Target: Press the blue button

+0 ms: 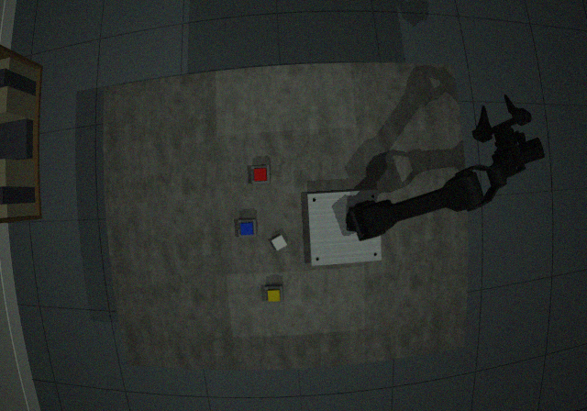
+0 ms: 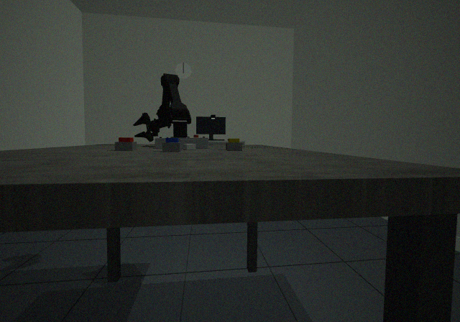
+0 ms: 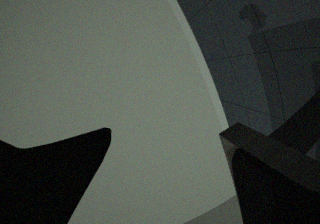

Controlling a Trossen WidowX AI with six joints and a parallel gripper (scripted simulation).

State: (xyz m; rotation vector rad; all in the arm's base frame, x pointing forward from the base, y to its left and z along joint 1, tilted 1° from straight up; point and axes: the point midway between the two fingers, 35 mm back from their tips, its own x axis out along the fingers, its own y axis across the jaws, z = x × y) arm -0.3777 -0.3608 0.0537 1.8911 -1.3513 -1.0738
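Right now the blue button is 670 mm ahead of my gripper tip, 460 mm to the left of it and 50 mm below it. The rest, counted from my gripper tip: small white block 580 mm ahead, 480 mm to the left, 70 mm below; then red button 650 mm ahead, 310 mm to the left, 50 mm below; then yellow button 630 mm to the left, 570 mm ahead, 50 mm below.
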